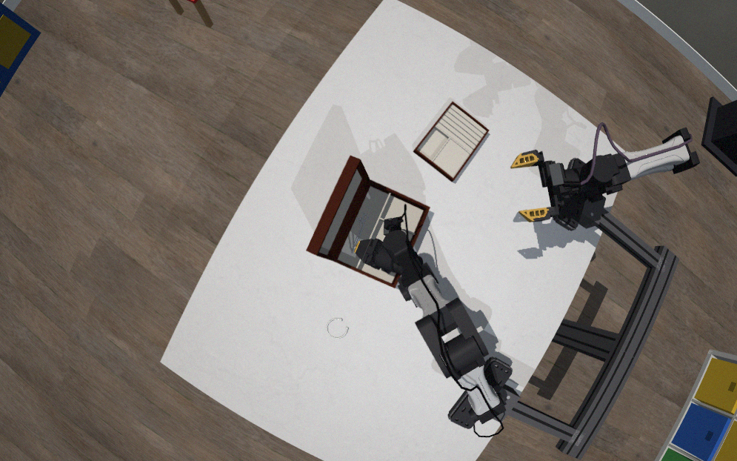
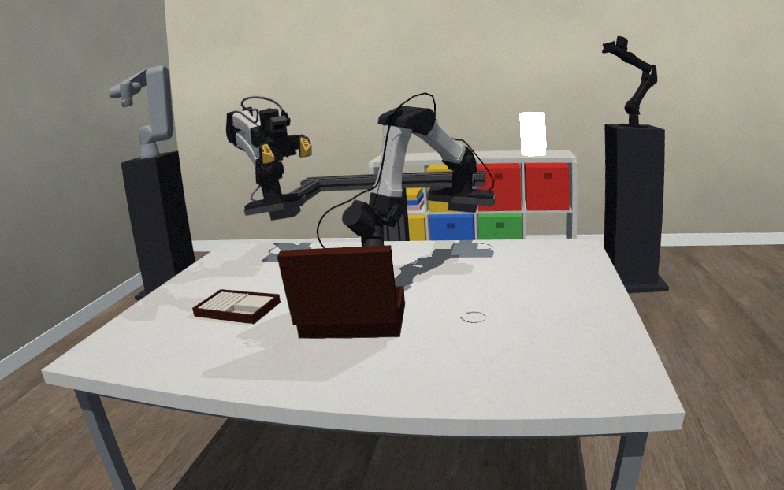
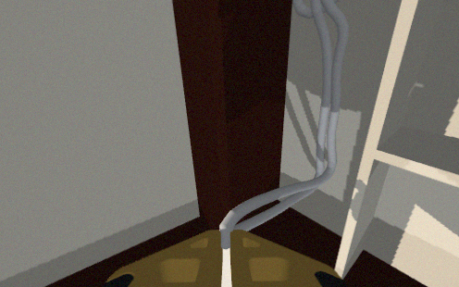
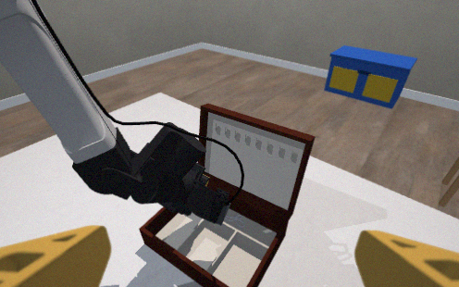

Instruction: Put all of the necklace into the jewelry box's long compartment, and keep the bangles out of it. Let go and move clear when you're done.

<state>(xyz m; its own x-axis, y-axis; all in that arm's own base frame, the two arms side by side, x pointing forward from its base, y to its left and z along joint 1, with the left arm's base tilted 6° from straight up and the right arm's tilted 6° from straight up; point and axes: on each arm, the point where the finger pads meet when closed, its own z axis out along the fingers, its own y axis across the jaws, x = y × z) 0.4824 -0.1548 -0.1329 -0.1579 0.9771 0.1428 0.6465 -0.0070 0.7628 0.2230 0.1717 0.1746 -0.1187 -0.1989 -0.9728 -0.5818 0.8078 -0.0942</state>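
Right now my left hand is 70 mm to the left of the jewelry box, 20 mm below it and 10 mm past it. The rest, counted from my left hand: shallow tray 430 mm to the right, 100 mm behind, 90 mm below.
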